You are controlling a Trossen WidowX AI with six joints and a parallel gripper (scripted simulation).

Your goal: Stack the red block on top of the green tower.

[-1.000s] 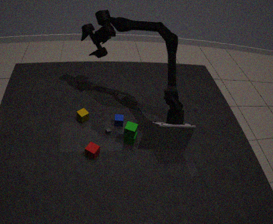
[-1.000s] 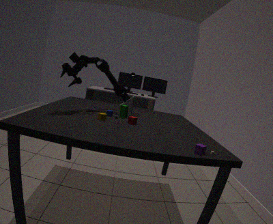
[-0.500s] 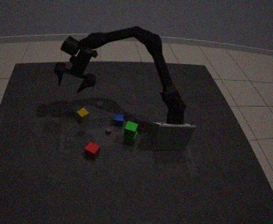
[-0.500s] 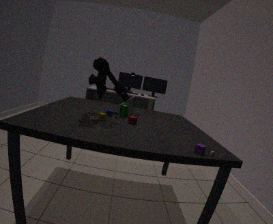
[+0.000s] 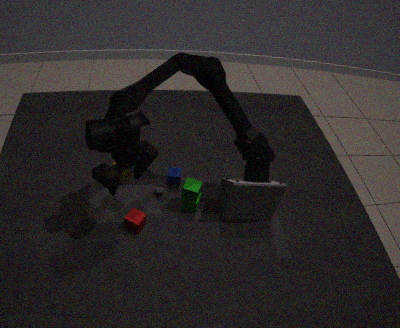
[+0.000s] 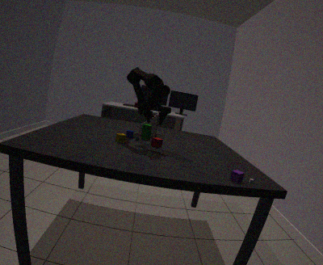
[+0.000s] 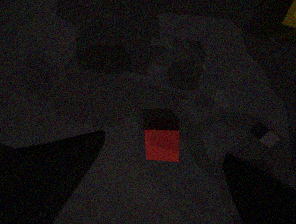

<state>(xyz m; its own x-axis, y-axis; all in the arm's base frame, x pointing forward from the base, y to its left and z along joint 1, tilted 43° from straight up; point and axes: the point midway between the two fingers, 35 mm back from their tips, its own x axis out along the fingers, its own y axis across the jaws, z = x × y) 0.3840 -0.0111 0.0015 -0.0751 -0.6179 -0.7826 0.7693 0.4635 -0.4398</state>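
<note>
Now: gripper tip 30 mm past the red block, 40 mm to the right of it and 110 mm above it. Round my gripper tip: blue cube (170 mm behind, 130 mm to the right, 110 mm below); yellow cube (170 mm to the right, 110 mm below); small grey piece (110 mm behind, 70 mm to the right, 120 mm below).
</note>
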